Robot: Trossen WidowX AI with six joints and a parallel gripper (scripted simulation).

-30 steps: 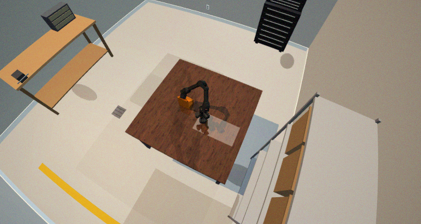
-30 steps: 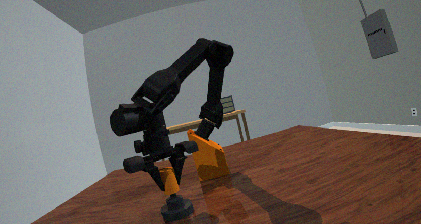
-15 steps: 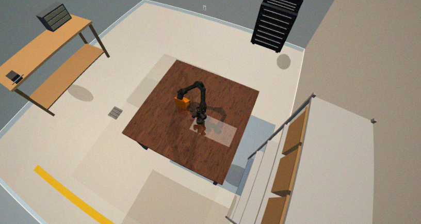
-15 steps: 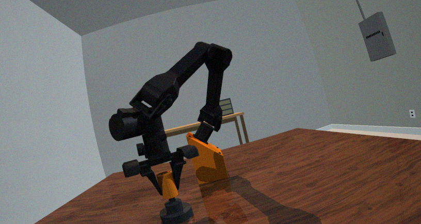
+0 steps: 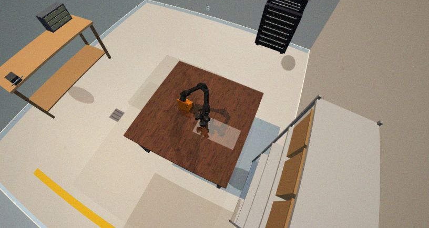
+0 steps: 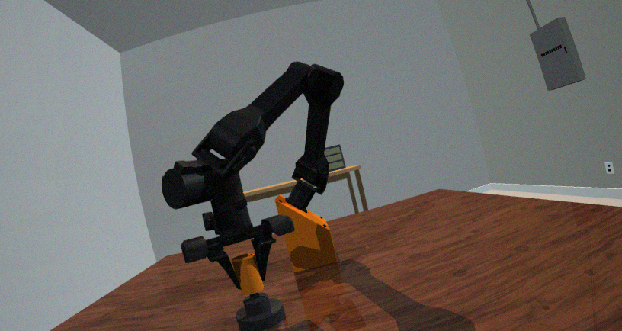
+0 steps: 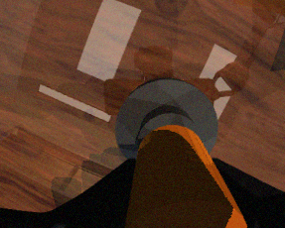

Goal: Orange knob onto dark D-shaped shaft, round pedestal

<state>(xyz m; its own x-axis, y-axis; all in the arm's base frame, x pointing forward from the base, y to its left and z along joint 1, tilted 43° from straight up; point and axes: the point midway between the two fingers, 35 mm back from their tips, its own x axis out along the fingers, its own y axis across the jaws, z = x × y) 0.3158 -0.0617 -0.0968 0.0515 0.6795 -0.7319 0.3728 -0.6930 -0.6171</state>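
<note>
My gripper tip is 20 mm below the orange knob. The rest, counted from my gripper tip: dark pedestal (40 mm below).
</note>
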